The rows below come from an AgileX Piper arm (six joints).
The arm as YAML. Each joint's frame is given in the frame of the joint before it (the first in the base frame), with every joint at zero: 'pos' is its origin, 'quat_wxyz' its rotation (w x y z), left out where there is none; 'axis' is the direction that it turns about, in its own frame. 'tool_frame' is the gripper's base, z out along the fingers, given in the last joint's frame.
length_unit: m
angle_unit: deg
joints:
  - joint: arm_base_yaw
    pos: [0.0, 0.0, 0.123]
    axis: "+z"
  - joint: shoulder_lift
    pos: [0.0, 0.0, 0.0]
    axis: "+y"
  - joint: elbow
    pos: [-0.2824, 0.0, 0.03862]
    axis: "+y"
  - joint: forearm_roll
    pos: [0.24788, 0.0, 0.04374]
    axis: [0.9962, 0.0, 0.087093]
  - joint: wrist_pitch
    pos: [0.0, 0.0, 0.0]
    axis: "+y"
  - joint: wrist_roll
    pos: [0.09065, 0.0, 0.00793]
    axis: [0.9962, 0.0, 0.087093]
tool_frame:
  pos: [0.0, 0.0, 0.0]
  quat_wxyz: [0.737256, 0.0, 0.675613, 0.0]
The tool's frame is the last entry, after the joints.
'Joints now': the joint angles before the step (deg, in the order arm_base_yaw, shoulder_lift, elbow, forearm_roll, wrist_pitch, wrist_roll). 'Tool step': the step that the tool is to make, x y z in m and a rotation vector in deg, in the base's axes. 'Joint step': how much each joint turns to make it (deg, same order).
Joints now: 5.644 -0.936 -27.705 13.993 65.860 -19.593
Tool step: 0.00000 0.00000 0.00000 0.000 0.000 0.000
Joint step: 0.000 0.000 0.000 0.000 0.000 0.000
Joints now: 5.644 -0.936 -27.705 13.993 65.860 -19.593
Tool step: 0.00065 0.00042 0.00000 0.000 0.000 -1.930
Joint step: -1.931 0.001 0.001 0.002 -0.001 -0.002
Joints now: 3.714 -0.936 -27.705 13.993 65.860 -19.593
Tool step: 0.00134 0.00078 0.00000 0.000 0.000 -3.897
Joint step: -3.900 0.000 0.000 0.003 0.001 -0.002
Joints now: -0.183 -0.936 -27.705 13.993 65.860 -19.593
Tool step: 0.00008 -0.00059 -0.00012 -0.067 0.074 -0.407
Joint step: -0.002 0.000 0.000 -0.419 0.000 0.339
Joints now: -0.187 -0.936 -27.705 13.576 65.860 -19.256
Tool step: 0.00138 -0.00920 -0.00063 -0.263 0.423 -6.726
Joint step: 0.000 0.002 0.000 -6.421 -0.568 5.974
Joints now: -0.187 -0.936 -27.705 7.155 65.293 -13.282
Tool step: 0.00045 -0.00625 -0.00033 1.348 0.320 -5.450
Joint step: 0.002 0.002 0.018 -4.345 -0.156 5.829
